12 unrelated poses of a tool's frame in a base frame.
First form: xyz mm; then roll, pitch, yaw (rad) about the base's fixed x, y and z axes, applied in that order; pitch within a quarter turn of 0, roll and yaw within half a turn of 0.
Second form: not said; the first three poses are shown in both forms.
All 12 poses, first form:
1: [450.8 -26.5 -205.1 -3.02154 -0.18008 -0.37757]
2: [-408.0 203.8 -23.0 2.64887 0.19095 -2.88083]
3: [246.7 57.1 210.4 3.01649 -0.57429 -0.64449]
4: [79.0 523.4 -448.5 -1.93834 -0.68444 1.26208]
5: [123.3 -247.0 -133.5 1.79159 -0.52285 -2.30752]
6: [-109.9 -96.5 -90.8 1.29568 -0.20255 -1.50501]
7: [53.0 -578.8 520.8 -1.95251 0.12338 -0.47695]
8: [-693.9 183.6 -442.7 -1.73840 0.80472 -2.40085]
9: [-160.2 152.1 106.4 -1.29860 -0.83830 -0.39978]
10: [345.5 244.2 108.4 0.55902 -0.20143 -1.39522]
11: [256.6 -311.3 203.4 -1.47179 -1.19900 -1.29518]
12: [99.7 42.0 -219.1 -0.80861 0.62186 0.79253]
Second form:
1: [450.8 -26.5 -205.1 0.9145 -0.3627 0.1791 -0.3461 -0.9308 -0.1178]
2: [-408.0 203.8 -23.0 -0.9486 -0.2531 -0.1898 -0.3139 0.8281 0.4644]
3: [246.7 57.1 210.4 0.6712 -0.5044 0.5432 -0.6503 -0.7524 0.1048]
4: [79.0 523.4 -448.5 0.2354 0.7381 0.6322 0.5216 0.4529 -0.7230]
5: [123.3 -247.0 -133.5 -0.5821 -0.6417 0.4994 0.1651 0.5080 0.8454]
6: [-109.9 -96.5 -90.8 0.0644 -0.9774 0.2012 0.2583 0.2110 0.9427]
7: [53.0 -578.8 520.8 0.8816 -0.4556 -0.1231 -0.2725 -0.2785 -0.9210]
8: [-693.9 183.6 -442.7 -0.5116 -0.4679 -0.7206 0.4118 0.6026 -0.6836]
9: [-160.2 152.1 106.4 0.6160 -0.2603 0.7435 0.7643 -0.0311 -0.6441]
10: [345.5 244.2 108.4 0.1711 -0.9647 0.2001 0.8162 0.2526 0.5196]
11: [256.6 -311.3 203.4 0.0989 -0.3496 0.9317 0.3474 -0.8652 -0.3615]
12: [99.7 42.0 -219.1 0.5706 0.5788 -0.5825 -0.7876 0.1847 -0.5879]
